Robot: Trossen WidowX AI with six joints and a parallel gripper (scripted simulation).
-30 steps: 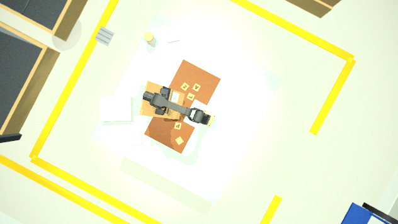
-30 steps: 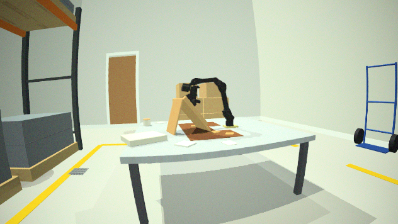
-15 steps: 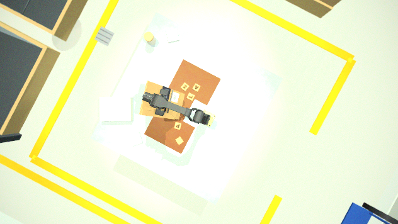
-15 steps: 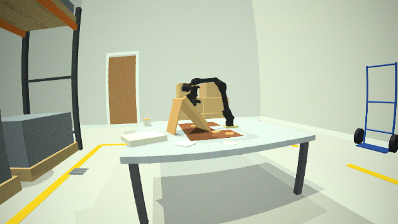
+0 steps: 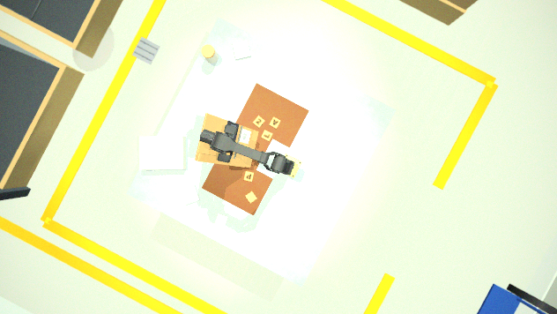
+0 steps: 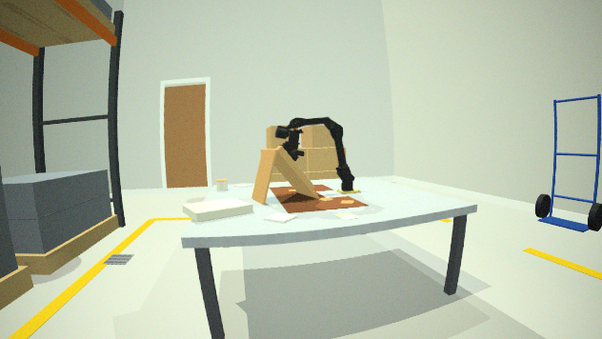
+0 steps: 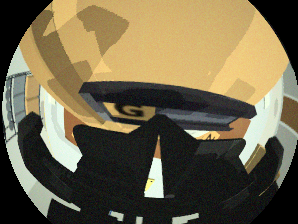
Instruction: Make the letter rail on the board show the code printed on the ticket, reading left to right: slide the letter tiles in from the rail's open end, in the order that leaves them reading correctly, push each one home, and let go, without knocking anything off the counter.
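My gripper tip is 30 mm to the right of the letter tile. From my gripper tip the other things lie so: white ticket: 30 mm behind, 80 mm to the right, 80 mm below; then small cup: 440 mm ahead, 400 mm to the right, 130 mm below; then brown mat: 150 mm behind, 50 mm to the right, 160 mm below.
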